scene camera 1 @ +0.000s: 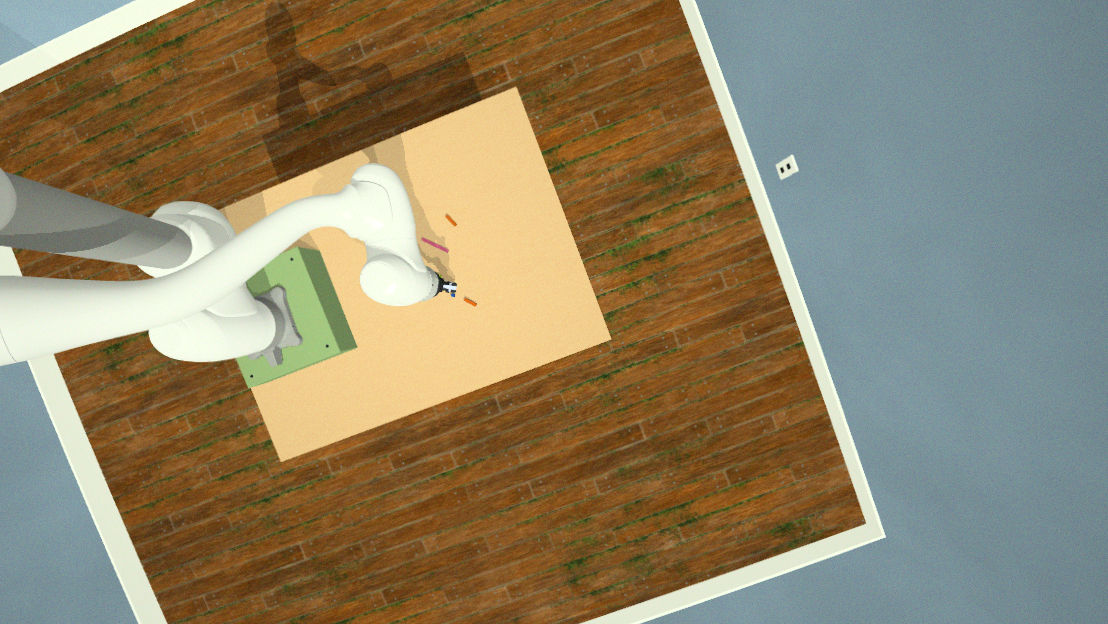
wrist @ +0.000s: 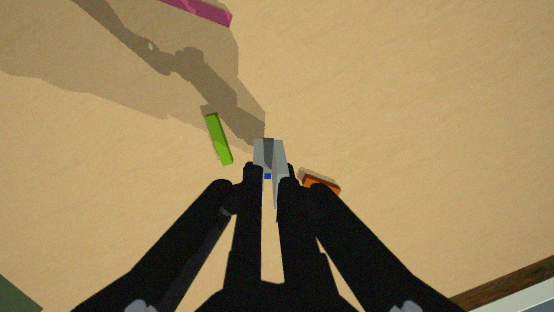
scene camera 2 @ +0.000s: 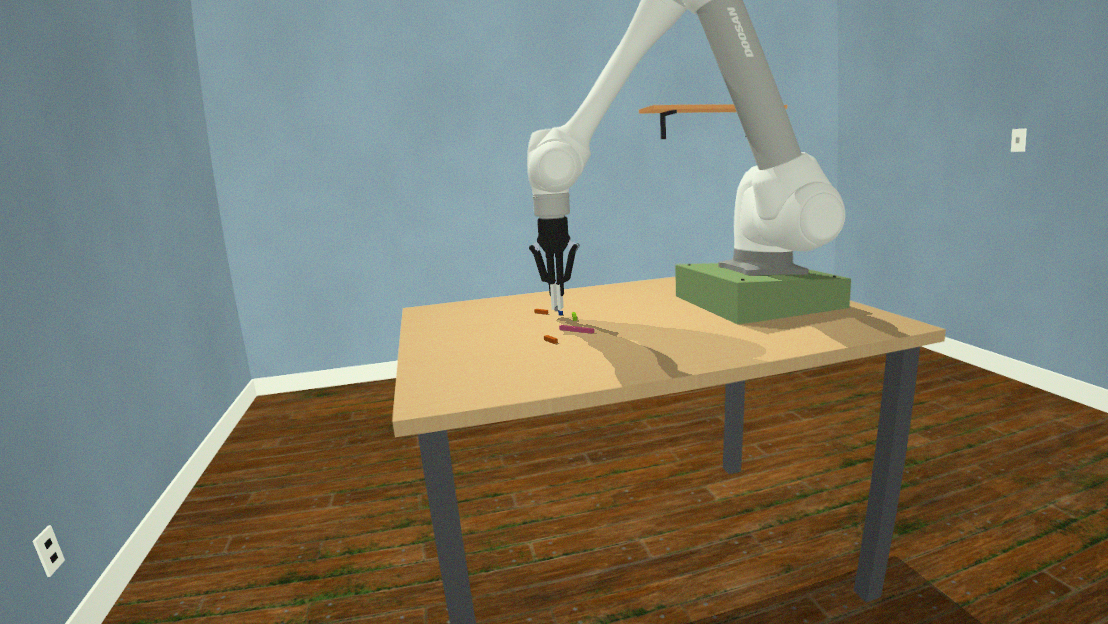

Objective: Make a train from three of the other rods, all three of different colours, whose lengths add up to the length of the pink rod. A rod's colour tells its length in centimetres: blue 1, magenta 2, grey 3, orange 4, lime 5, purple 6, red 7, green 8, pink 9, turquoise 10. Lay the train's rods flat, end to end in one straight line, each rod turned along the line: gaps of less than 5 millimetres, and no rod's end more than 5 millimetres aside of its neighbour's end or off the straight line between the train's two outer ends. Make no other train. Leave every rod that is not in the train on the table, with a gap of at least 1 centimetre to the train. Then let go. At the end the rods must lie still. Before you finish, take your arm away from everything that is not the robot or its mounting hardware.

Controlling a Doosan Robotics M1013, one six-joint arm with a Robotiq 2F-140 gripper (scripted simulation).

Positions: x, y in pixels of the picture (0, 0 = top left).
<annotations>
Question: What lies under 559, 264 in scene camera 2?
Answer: The gripper.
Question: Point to a lime rod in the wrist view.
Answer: At 212, 120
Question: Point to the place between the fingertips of the gripper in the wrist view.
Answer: At 267, 153
</annotations>
